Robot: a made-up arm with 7 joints. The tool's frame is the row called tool. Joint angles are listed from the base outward.
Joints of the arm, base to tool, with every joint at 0 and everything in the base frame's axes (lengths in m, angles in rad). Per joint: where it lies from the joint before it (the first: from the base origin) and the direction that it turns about. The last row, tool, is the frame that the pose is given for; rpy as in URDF.
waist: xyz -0.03 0.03 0.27 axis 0 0.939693 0.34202
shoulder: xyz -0.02 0 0 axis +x
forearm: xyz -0.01 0.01 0 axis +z
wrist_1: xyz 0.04 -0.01 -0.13 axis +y
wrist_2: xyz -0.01 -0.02 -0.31 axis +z
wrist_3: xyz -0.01 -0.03 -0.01 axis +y
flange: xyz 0 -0.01 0 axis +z
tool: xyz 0.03 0.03 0 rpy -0.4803 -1.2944 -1.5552
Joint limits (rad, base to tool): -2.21..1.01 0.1..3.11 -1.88..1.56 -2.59..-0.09 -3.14..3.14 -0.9..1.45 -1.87..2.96
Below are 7 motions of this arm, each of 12 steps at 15 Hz.
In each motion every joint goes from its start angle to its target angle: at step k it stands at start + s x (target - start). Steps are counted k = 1, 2, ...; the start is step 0. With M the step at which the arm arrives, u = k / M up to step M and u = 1 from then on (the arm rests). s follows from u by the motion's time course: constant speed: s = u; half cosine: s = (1 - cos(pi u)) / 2; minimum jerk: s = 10 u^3 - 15 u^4 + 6 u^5.
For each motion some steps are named. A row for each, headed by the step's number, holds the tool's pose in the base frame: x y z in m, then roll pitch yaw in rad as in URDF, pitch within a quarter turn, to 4 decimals.
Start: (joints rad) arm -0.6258 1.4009 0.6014 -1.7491 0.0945 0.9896 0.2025
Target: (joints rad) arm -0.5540 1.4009 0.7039 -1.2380 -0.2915 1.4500 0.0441
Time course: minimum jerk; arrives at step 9
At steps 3, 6, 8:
3: 0.1471 0.1256 0.5930 0.9938 0.4701 -1.7845
6: 0.1668 0.2383 0.5791 0.7750 0.0607 -1.3864
8: 0.1690 0.2767 0.5662 0.6627 -0.0620 -1.2426

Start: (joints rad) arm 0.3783 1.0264 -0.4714 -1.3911 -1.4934 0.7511 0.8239
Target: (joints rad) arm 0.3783 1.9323 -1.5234 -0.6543 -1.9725 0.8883 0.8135
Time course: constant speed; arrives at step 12
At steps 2, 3, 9, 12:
2: 0.0698 0.1852 -0.0738 -1.0990 -0.0595 -2.9088
3: 0.0381 0.2140 -0.0750 -1.2409 -0.1413 -2.9548
9: -0.1180 0.4047 0.0715 -2.1648 -0.7232 -2.9125
12: -0.1475 0.4587 0.2269 -2.8820 -0.9416 -2.5000

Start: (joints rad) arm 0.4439 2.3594 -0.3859 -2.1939 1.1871 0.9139 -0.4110
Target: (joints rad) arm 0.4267 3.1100 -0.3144 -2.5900 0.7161 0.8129 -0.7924
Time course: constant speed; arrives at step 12
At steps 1, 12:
1: 0.1221 0.0917 0.0261 -1.6136 -0.7966 -1.9127
12: 0.0143 0.1345 0.0439 -2.6436 -0.7245 -2.2733

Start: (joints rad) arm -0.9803 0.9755 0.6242 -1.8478 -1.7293 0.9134 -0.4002
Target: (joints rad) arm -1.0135 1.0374 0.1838 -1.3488 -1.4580 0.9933 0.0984
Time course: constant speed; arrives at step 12
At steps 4, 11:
4: 0.1558 0.1177 0.5985 1.0427 0.8454 -0.3895
11: 0.2598 0.1187 0.5406 0.9035 0.9864 -0.8046

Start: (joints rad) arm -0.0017 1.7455 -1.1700 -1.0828 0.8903 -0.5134 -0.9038
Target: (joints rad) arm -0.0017 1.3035 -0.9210 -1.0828 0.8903 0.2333 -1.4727
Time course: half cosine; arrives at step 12
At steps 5, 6, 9, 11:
5: 0.0642 0.2647 -0.0344 -1.0231 -0.5856 -2.8422
6: 0.0747 0.2470 -0.0481 -1.0707 -0.6365 -2.8097
9: 0.1017 0.1965 -0.0780 -1.1971 -0.8007 -2.7292
11: 0.1107 0.1775 -0.0862 -1.2418 -0.8698 -2.7038

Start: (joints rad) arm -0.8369 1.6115 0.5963 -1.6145 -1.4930 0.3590 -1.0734
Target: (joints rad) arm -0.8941 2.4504 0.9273 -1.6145 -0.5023 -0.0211 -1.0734
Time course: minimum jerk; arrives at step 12
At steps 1, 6, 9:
1: 0.0998 0.1292 0.6346 1.8846 1.2580 1.5524
6: -0.0064 0.0265 0.6584 2.0051 0.9468 1.4897
9: -0.0696 -0.0826 0.6291 2.1785 0.5959 1.5348

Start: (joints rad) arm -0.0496 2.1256 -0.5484 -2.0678 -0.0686 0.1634 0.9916
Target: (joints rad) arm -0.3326 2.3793 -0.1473 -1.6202 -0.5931 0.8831 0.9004
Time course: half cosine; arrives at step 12
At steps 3, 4, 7, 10, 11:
3: 0.2418 0.1364 0.1616 -0.2118 -0.1138 -2.9828
4: 0.2550 0.1411 0.1903 -0.3071 0.0468 -2.9520
7: 0.2816 0.1453 0.3051 -0.5992 0.6702 -2.9324
10: 0.2760 0.1359 0.4007 -0.9221 1.1791 -3.0973
11: 0.2727 0.1334 0.4161 -1.0325 1.2595 3.0973

